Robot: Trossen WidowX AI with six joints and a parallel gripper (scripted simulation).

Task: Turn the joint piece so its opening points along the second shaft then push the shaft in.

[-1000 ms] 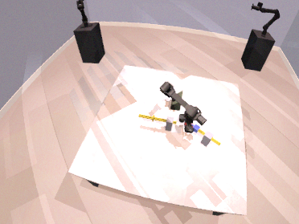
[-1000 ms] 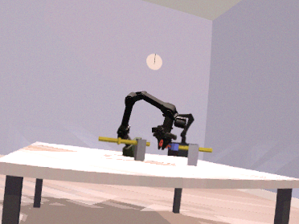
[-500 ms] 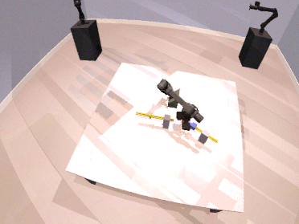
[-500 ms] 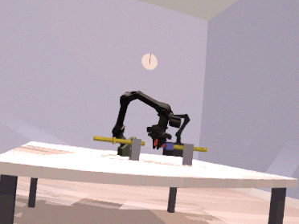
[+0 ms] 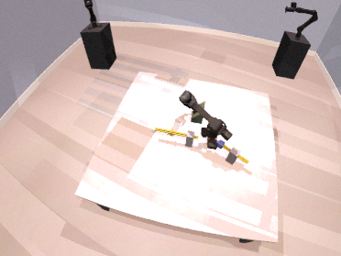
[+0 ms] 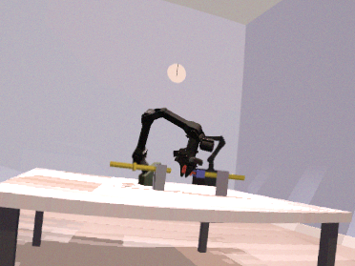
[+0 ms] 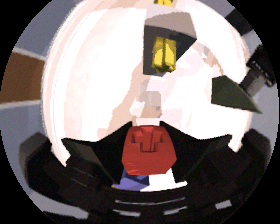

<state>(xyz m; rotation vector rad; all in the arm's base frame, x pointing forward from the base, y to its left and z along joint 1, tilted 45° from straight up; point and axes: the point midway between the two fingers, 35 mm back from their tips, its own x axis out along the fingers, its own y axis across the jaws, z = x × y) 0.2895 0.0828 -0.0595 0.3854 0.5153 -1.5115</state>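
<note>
Right now the red square joint piece is 20 mm to the left of my gripper tip and 30 mm above it.
</note>
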